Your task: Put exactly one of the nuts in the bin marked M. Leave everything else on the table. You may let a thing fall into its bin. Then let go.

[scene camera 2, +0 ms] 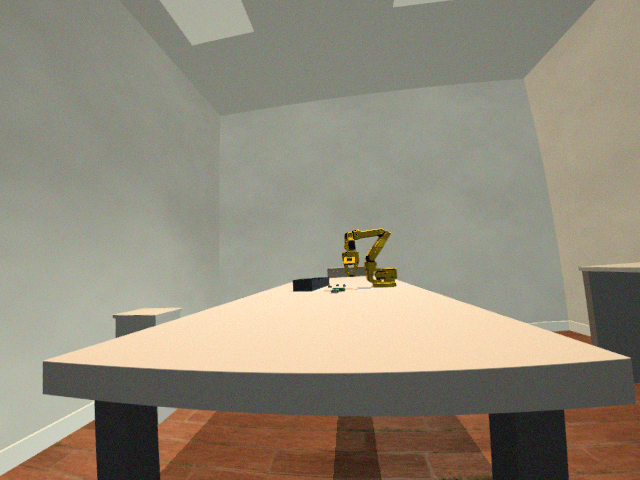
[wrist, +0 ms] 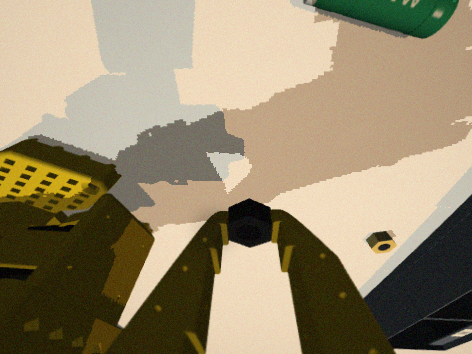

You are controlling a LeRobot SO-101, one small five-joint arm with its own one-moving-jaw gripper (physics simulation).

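Places are measured from the arm's base along level axes (x left, y back, z up), in centimetres.
Where they show: hand at its tool point: point(scene camera 2: 353, 275) point(wrist: 228, 223); arm's base at its link origin: point(scene camera 2: 379, 286) point(wrist: 105, 204).
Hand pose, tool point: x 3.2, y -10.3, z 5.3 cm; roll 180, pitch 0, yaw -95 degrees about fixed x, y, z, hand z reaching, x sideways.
Observation:
Each offset is from my tool point to the centre of the thing. "pt": to the spot under its first point. Level surfaces: height alone.
My gripper point(scene camera 2: 351, 274) point(wrist: 249, 223) is shut on a black hex nut {dz -0.2, dx -0.3, dy -0.7 cm} point(wrist: 249, 223), with a jaw pressed on each of its two sides. The gripper hangs above the table in the scene view, to the right of the dark bins. A brass-coloured nut {dz -4.9, dx -8.8, dy -10.5 cm} point(wrist: 381, 242) lies on the table at the right of the wrist view, near the bin wall. A dark bin block {dz -3.0, dx -10.8, dy -18.3 cm} point(scene camera 2: 310, 284) point(wrist: 425, 270) stands left of the arm in the scene view and at the lower right of the wrist view. The letter M cannot be read in either view.
A green battery {pt dz -4.0, dx +5.5, dy -6.3 cm} point(wrist: 395, 12) lies at the top right of the wrist view. Small items {pt dz -4.2, dx +6.5, dy -6.3 cm} point(scene camera 2: 337, 288) lie beside the bins in the scene view, too small to tell apart. The arm's base point(scene camera 2: 384, 277) stands on the table {dz -5.3 cm} point(scene camera 2: 336, 335).

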